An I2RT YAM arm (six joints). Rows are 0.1 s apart.
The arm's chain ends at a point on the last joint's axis. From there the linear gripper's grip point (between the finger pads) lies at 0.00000 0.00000 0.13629 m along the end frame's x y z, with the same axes.
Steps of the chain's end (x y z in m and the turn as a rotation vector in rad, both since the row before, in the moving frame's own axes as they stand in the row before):
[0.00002 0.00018 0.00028 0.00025 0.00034 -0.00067]
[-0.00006 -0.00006 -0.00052 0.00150 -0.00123 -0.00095]
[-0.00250 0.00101 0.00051 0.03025 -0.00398 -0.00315]
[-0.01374 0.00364 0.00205 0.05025 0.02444 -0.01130]
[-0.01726 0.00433 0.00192 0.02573 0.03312 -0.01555]
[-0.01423 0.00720 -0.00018 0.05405 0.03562 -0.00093]
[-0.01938 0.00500 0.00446 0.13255 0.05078 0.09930]
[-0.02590 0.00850 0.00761 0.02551 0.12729 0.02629]
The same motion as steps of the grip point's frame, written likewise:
[0.00007 0.00015 0.00028 0.00025 0.00034 -0.00067]
[-0.00023 -0.00026 -0.00052 0.00150 -0.00123 -0.00095]
[-0.00305 -0.00311 0.00045 0.03025 -0.00398 -0.00315]
[-0.01045 -0.00322 0.00184 0.05025 0.02444 -0.01130]
[-0.01277 0.00079 0.00180 0.02573 0.03312 -0.01555]
[-0.00938 -0.00016 -0.00047 0.05405 0.03562 -0.00093]
[-0.01160 -0.01263 0.00309 0.13255 0.05078 0.09930]
[-0.00856 0.00526 0.00646 0.02551 0.12729 0.02629]

